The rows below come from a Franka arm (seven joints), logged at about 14 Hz.
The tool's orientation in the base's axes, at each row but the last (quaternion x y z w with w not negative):
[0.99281 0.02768 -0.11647 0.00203]
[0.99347 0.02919 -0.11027 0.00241]
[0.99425 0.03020 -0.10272 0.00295]
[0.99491 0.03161 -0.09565 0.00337]
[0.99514 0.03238 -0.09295 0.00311]
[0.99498 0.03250 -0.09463 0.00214]
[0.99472 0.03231 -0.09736 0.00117]
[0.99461 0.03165 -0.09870 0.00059]
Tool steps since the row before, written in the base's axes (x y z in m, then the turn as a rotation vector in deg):
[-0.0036 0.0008 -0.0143 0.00 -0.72 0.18]
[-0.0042 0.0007 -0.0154 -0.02 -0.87 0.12]
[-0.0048 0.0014 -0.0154 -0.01 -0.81 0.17]
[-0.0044 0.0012 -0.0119 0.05 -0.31 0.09]
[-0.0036 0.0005 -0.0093 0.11 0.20 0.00]
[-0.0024 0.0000 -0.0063 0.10 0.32 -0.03]
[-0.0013 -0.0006 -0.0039 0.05 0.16 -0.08]
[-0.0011 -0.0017 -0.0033 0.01 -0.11 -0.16]
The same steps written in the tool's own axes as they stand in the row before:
[-0.0001 -0.0010 0.0147 -0.08 0.72 -0.17]
[-0.0007 -0.0009 0.0159 -0.10 0.87 -0.10]
[-0.0015 -0.0017 0.0160 -0.09 0.81 -0.15]
[-0.0020 -0.0015 0.0125 0.01 0.31 -0.09]
[-0.0018 -0.0007 0.0098 0.12 -0.19 -0.02]
[-0.0012 -0.0001 0.0066 0.12 -0.31 0.01]
[-0.0006 0.0005 0.0041 0.07 -0.16 0.07]
[-0.0005 0.0016 0.0035 0.03 0.11 0.16]

